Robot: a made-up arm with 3 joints.
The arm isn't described. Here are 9 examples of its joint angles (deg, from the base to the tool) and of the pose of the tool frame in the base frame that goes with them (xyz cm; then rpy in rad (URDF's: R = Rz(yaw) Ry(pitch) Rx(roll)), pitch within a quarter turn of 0, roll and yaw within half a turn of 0).
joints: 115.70 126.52 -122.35
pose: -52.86 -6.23 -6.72 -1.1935 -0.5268 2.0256
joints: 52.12 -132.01 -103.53
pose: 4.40 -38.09 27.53 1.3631 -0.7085 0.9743
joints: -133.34 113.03 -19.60
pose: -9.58 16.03 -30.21 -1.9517 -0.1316 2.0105
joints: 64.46 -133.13 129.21
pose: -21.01 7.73 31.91 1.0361 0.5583 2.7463
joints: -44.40 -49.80 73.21
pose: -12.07 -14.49 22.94 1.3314 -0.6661 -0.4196
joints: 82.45 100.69 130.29
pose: -39.52 10.64 -19.96 -1.4493 0.1420 0.8436
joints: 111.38 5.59 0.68
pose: 9.22 -13.13 20.88 -0.0976 -0.0118 -1.9428
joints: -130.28 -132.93 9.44
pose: 32.72 33.85 2.76 2.3133 0.1119 2.1527
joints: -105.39 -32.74 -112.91
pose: -24.36 25.43 -0.90 2.1152 0.8864 -2.2097
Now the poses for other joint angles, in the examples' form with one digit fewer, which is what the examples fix.
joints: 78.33 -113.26 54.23
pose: -37.6 6.6 17.6 1.817 0.326 -2.273
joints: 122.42 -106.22 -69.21
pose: -37.2 -15.7 23.2 1.674 -0.264 -0.942
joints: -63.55 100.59 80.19
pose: 4.8 -24.5 -24.2 -1.603 0.182 2.506
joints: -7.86 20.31 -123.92
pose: 27.5 6.0 -28.5 -2.556 0.892 -2.528
